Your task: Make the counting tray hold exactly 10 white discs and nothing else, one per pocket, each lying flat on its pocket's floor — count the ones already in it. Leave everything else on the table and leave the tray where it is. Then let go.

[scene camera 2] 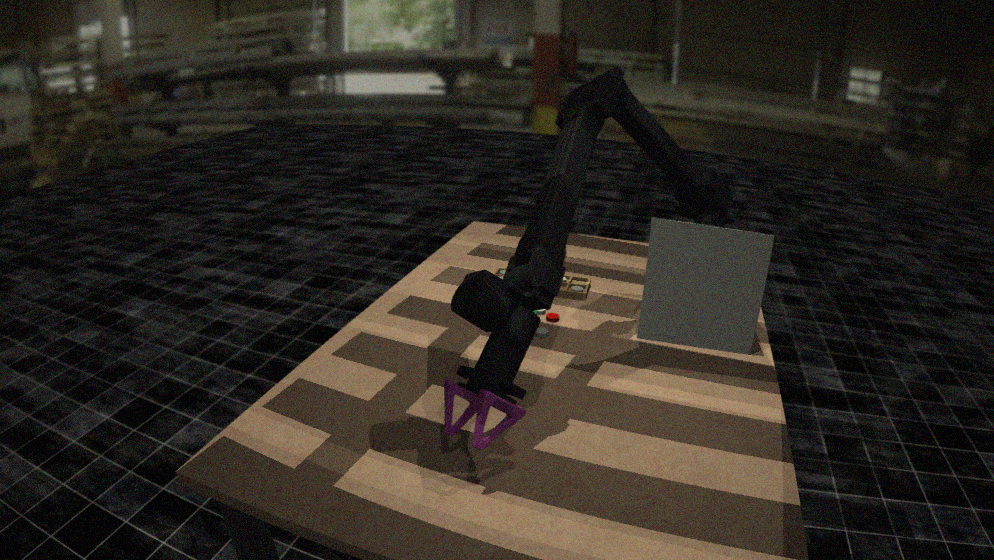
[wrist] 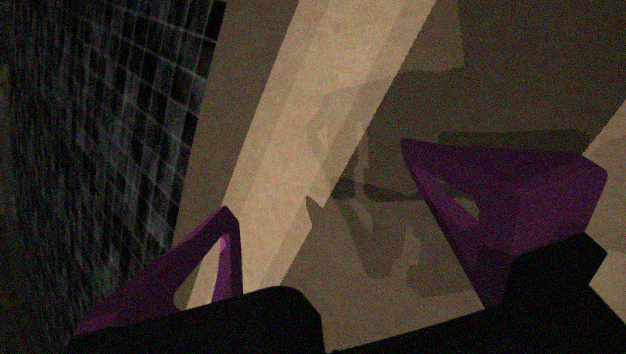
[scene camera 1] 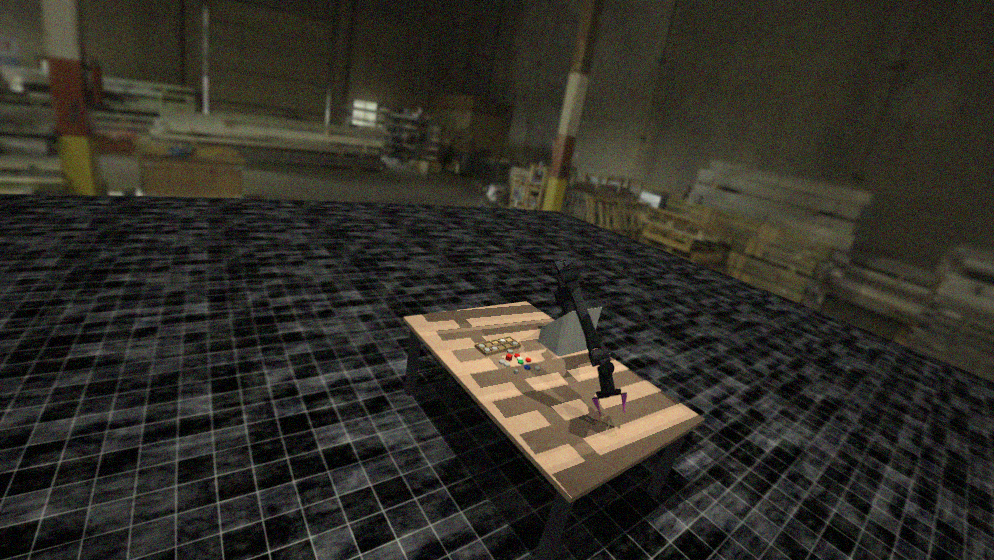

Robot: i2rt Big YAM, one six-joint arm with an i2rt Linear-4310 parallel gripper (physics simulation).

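The counting tray (scene camera 1: 502, 349) (scene camera 2: 574, 294) lies toward the far end of the table. Pale discs sit in several of its pockets, too small to count or to judge as flat. Beside it lie loose pieces: a red block (scene camera 1: 509, 356), a red disc (scene camera 1: 528, 359) (scene camera 2: 552, 317), a green disc (scene camera 1: 520, 361), a blue disc (scene camera 1: 527, 367), a grey disc (scene camera 1: 536, 367) (scene camera 2: 541, 331) and some pale pieces. My gripper (scene camera 1: 612, 413) (scene camera 2: 466, 441) (wrist: 312, 183) is open and empty, above the near part of the table, well away from the tray. The arm hides much of the tray in scene camera 2.
A grey upright panel (scene camera 1: 564, 333) (scene camera 2: 706, 285) stands at the table's side near the arm's base, to the right of the tray. The striped wooden table (scene camera 1: 556, 459) (scene camera 2: 667, 445) carries shadows of the arm. The table's edge and the dark tiled floor show at the left of the wrist view.
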